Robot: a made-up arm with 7 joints. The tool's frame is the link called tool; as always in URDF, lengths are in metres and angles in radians. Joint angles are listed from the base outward.
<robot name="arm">
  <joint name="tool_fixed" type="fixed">
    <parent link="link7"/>
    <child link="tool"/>
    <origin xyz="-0.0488 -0.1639 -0.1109" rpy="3.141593 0 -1.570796"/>
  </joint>
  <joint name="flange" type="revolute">
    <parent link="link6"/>
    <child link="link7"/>
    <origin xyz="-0.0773 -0.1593 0.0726" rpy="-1.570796 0 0"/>
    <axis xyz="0 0 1"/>
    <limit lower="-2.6" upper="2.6"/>
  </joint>
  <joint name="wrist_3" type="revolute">
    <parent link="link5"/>
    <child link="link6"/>
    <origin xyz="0.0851 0.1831 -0.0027" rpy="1.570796 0 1.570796"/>
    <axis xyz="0 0 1"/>
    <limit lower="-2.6" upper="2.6"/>
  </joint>
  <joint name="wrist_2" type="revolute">
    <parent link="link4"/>
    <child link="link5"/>
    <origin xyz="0.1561 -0.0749 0.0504" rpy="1.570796 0 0"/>
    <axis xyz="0 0 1"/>
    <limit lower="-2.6" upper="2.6"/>
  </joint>
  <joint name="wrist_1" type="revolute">
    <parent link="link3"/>
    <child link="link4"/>
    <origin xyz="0.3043 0.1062 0.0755" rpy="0 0 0"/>
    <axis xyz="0 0 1"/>
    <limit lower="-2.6" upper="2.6"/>
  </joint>
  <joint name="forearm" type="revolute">
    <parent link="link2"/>
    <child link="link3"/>
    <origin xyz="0.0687 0.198 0.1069" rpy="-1.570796 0 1.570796"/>
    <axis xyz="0 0 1"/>
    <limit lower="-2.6" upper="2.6"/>
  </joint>
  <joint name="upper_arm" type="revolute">
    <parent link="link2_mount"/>
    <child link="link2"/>
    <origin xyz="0.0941 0.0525 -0.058" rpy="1.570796 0 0"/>
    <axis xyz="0 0 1"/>
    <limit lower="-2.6" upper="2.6"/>
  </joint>
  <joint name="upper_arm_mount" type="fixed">
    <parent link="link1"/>
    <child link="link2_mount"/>
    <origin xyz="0.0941 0.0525 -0.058" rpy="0 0 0"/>
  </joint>
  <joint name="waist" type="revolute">
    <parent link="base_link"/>
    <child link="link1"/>
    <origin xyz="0 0 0.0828" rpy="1.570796 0 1.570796"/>
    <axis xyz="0 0 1"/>
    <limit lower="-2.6" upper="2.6"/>
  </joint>
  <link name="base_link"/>
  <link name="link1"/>
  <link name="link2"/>
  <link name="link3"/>
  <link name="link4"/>
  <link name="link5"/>
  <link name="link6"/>
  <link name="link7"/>
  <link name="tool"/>
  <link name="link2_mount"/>
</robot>
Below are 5 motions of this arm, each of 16 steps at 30 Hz.
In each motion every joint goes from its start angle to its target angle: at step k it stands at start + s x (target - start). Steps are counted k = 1, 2, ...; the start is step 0. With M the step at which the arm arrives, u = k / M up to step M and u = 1 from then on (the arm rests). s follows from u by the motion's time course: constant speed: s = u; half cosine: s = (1 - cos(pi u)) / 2; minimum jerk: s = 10 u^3 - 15 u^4 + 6 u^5.
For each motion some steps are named. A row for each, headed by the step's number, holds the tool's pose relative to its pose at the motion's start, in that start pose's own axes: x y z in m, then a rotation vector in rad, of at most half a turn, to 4 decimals.
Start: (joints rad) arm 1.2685 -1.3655 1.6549 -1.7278 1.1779 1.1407 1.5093
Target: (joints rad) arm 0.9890 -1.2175 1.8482 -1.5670 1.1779 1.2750 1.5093
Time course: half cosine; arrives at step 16
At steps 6, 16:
6: 0.0364 -0.0165 -0.0094 0.0563 0.0542 0.0064
16: 0.1089 -0.0540 -0.0257 0.1812 0.1659 0.0606

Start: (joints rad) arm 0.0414 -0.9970 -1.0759 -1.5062 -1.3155 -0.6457 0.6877
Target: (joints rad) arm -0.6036 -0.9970 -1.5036 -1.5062 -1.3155 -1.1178 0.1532
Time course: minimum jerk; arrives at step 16
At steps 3, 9, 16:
3: 0.0116 -0.0121 -0.0144 0.0183 0.0194 0.0177
9: 0.0924 -0.1176 -0.1954 0.2744 0.1985 0.2343
16: 0.0987 -0.1516 -0.3084 0.4866 0.2611 0.3831

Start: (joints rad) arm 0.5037 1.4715 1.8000 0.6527 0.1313 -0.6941 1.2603
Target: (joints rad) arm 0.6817 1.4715 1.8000 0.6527 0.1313 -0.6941 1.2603
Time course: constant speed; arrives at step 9
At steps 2, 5, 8, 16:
2: -0.0149 0.0070 -0.0217 -0.0323 0.0018 0.0228
5: -0.0376 0.0155 -0.0545 -0.0807 0.0045 0.0570
8: -0.0606 0.0217 -0.0876 -0.1291 0.0072 0.0912
16: -0.0684 0.0232 -0.0986 -0.1453 0.0081 0.1026

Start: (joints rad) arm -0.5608 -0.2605 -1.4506 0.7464 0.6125 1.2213 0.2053
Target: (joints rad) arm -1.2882 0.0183 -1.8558 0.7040 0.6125 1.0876 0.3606
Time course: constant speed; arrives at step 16
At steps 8, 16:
8: -0.0211 -0.1579 0.2127 -0.2755 -0.3507 -0.3527
16: -0.1596 -0.2612 0.4370 -0.4247 -0.7218 -0.7185

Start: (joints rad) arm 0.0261 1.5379 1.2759 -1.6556 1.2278 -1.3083 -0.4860
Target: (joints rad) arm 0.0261 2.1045 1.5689 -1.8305 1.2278 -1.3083 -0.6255
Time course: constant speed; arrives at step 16
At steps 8, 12, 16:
8: 0.0500 -0.0224 -0.1495 0.2135 0.1954 0.0696
12: 0.0611 -0.0213 -0.2251 0.3234 0.2895 0.0977
16: 0.0634 -0.0126 -0.2986 0.4351 0.3814 0.1212

